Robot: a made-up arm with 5 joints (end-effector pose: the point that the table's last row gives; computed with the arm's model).
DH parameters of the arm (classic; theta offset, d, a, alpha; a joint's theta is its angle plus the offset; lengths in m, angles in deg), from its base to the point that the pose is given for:
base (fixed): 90 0.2 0 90
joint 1: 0 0.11 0.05 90
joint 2: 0 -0.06 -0.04 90
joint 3: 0 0.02 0.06 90
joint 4: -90 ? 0.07 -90
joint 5: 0 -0.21 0.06 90
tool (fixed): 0 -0.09 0 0
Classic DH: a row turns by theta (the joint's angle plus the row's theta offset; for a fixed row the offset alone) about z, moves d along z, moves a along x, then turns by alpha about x.
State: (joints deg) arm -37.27 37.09 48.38 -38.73 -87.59
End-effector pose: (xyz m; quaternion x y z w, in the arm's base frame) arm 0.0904 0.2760 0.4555 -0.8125 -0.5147 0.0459 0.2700
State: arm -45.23 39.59 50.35 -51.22 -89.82
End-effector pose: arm 0.0580 0.3416 0.3727 -0.8580 -0.5029 0.0387 0.0971
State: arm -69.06 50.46 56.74 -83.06 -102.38
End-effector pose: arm 0.0649 0.3759 0.0373 0.8189 0.3775 -0.0761 0.4255
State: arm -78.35 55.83 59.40 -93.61 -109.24
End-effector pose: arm 0.1068 0.3113 -0.0785 0.7411 0.2817 -0.0968 0.6017
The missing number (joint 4, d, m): 0.18
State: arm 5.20 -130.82 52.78 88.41 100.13
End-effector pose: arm -0.0772 0.1265 0.3348 0.9152 0.3436 -0.2085 0.0283
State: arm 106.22 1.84 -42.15 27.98 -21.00
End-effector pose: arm 0.3231 -0.0765 0.0593 0.9295 -0.2693 -0.1187 0.2223
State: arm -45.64 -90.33 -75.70 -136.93 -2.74
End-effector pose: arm 0.2115 -0.0038 0.4913 -0.5199 0.3832 -0.4936 0.5824
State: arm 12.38 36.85 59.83 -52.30 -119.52
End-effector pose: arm 0.0896 0.1344 0.5770 -0.7426 -0.5769 0.0587 0.3351
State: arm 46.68 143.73 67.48 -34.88 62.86
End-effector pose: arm 0.2069 -0.0599 0.4362 -0.0550 -0.7066 0.6514 0.2709
